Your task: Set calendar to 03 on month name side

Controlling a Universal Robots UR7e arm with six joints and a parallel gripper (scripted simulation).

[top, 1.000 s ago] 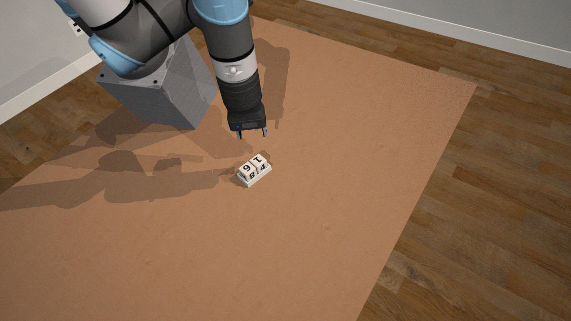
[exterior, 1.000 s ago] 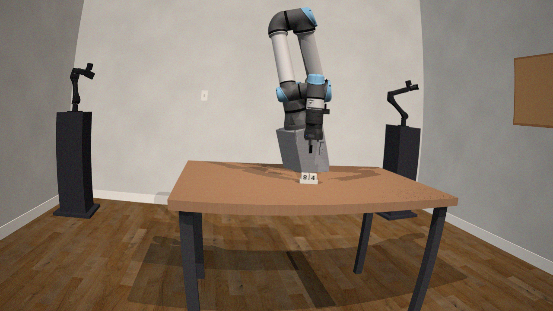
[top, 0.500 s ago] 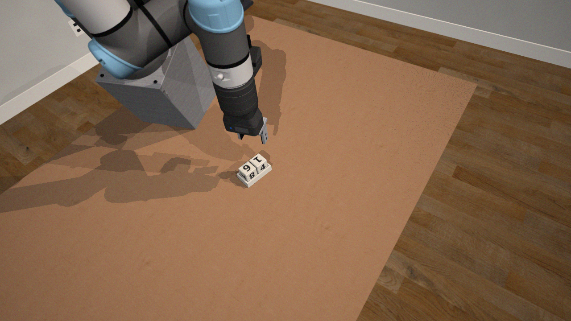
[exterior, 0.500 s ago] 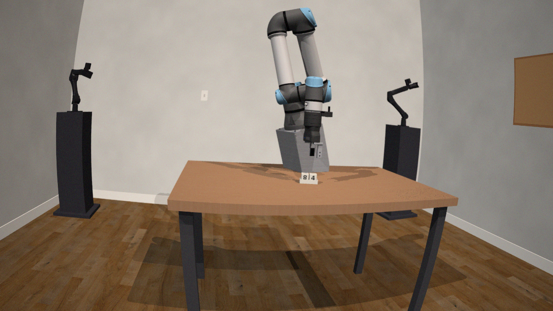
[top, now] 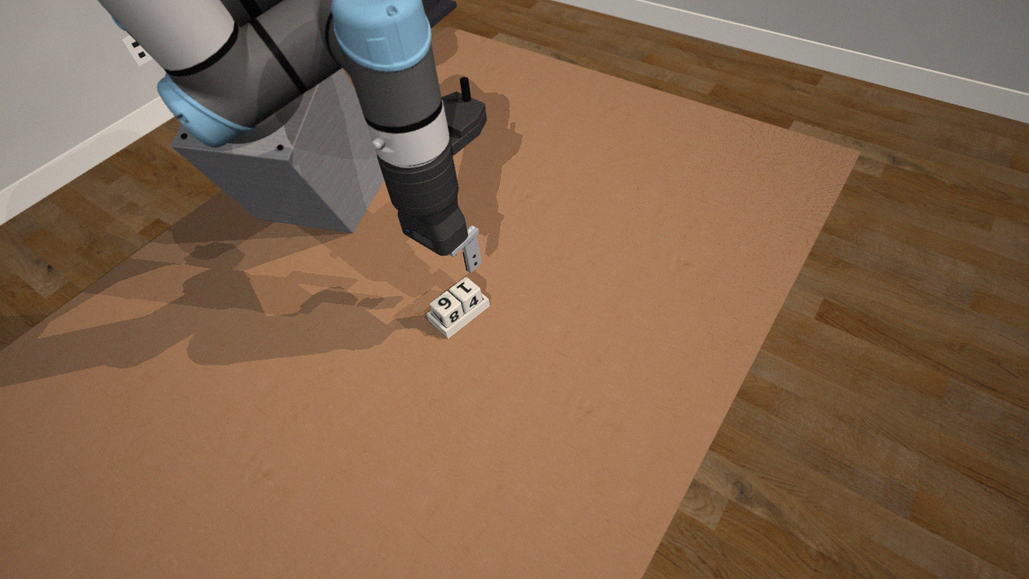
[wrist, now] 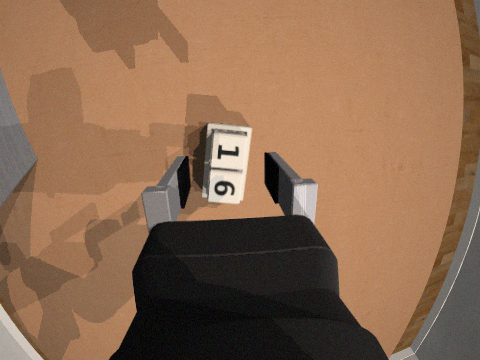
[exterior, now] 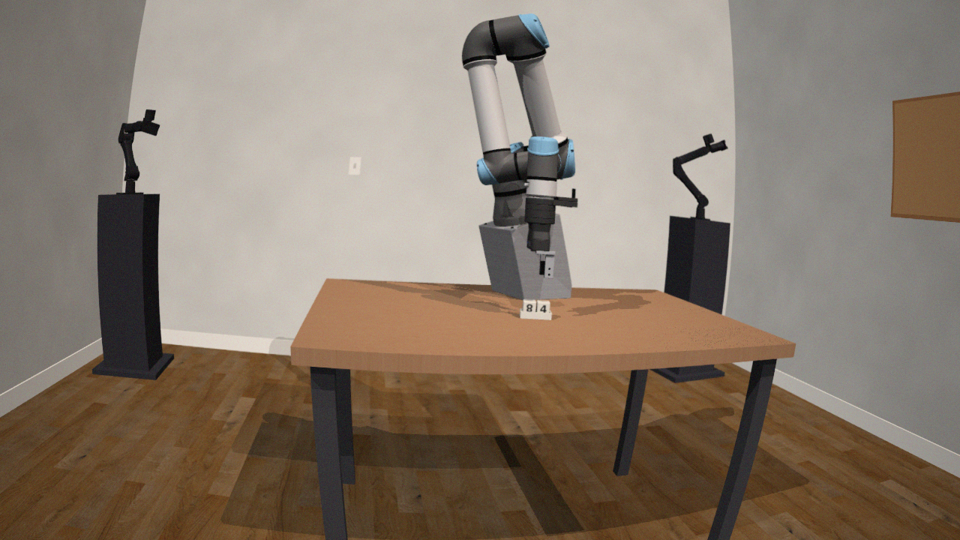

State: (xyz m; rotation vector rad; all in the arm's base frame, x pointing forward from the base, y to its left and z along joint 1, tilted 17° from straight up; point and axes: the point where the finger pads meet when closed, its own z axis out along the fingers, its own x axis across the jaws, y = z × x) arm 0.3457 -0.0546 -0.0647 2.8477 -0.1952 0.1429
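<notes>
My gripper is now 110 mm above the white tray and 20 mm to the left of it.
</notes>
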